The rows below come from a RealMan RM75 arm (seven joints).
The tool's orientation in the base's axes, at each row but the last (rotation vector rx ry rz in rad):
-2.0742 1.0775 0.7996
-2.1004 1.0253 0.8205
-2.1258 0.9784 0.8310
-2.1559 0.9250 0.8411
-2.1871 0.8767 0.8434
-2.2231 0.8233 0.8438
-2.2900 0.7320 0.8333
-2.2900 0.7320 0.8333
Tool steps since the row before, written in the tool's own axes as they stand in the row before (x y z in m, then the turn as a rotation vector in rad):
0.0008 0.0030 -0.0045 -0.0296 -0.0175 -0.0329
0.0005 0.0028 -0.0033 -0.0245 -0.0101 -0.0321
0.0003 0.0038 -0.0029 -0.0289 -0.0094 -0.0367
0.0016 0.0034 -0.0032 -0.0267 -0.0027 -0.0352
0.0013 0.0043 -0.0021 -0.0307 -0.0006 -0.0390
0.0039 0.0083 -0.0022 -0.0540 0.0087 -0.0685
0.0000 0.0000 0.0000 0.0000 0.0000 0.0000
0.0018 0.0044 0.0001 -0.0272 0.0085 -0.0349
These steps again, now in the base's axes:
-0.0012 -0.0052 0.0013 0.0079 -0.0043 0.0467
-0.0013 -0.0041 0.0008 0.0041 -0.0094 0.0403
-0.0021 -0.0043 0.0004 0.0025 -0.0115 0.0462
-0.0008 -0.0049 -0.0003 -0.0020 -0.0149 0.0416
-0.0018 -0.0045 -0.0010 -0.0046 -0.0175 0.0462
-0.0029 -0.0080 -0.0041 -0.0152 -0.0367 0.0781
0.0000 0.0000 0.0000 0.0000 0.0000 0.0000
-0.0018 -0.0034 -0.0028 -0.0102 -0.0216 0.0382

